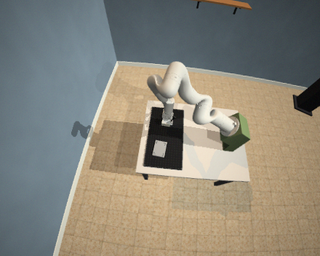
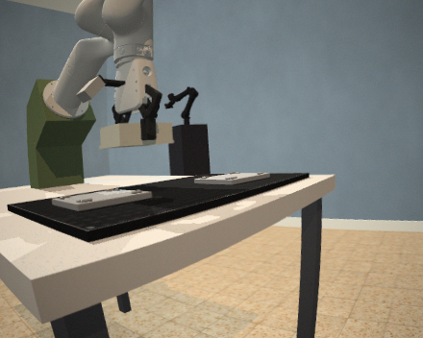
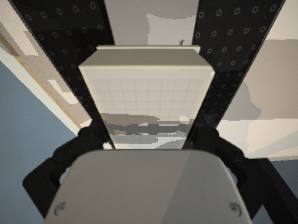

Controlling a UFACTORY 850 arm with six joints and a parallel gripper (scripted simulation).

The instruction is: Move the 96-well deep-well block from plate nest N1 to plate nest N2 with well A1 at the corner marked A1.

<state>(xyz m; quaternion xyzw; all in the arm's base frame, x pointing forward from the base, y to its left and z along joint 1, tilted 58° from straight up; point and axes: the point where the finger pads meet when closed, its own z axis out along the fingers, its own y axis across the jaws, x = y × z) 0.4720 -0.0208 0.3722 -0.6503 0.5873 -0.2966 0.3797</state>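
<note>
Right now the plate nest N2 is 270 mm to the left of my hand, 110 mm below it and 50 mm behind it. Also, from my hand: cream deep-well block (right at my hand); then plate nest N1 (110 mm below, 90 mm to the right, 20 mm ahead).
</note>
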